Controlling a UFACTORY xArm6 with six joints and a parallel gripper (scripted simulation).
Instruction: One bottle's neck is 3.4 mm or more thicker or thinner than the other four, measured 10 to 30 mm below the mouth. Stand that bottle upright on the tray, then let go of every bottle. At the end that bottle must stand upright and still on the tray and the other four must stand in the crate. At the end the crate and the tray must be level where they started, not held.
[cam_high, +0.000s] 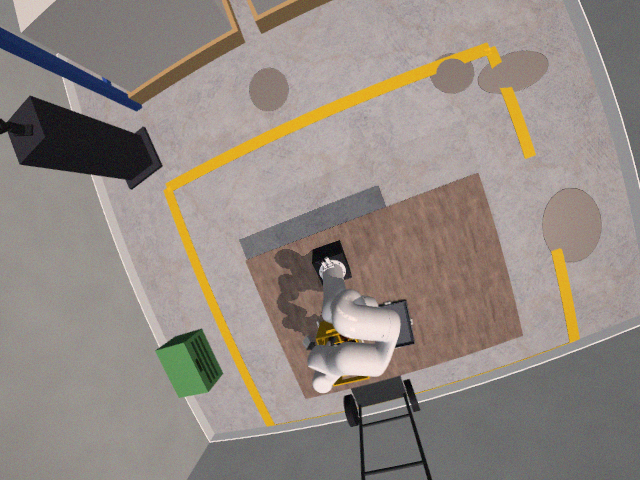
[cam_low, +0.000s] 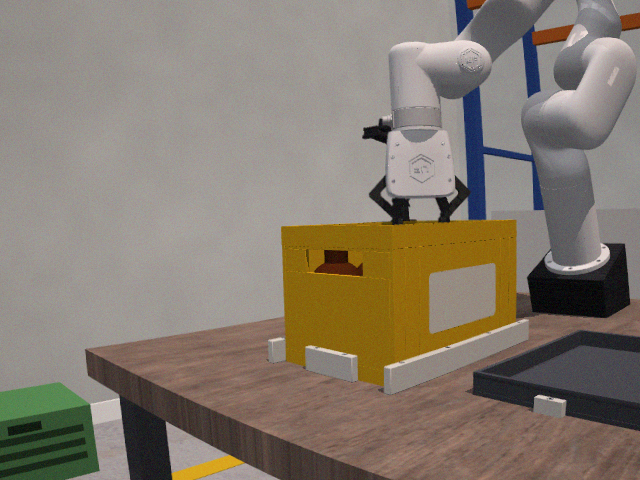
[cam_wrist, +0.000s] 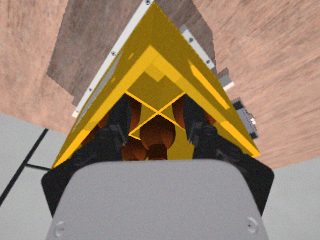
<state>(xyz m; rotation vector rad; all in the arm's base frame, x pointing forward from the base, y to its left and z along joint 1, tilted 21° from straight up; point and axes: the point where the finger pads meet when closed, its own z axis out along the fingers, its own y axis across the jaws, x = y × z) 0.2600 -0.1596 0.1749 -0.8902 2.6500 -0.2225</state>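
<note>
Now: hand 9 cm short of the yellow crate, 3 cm to the right of it and 7 cm above it. Round my hand: dark tray (12 cm ahead, 31 cm to the left, 15 cm below).
</note>
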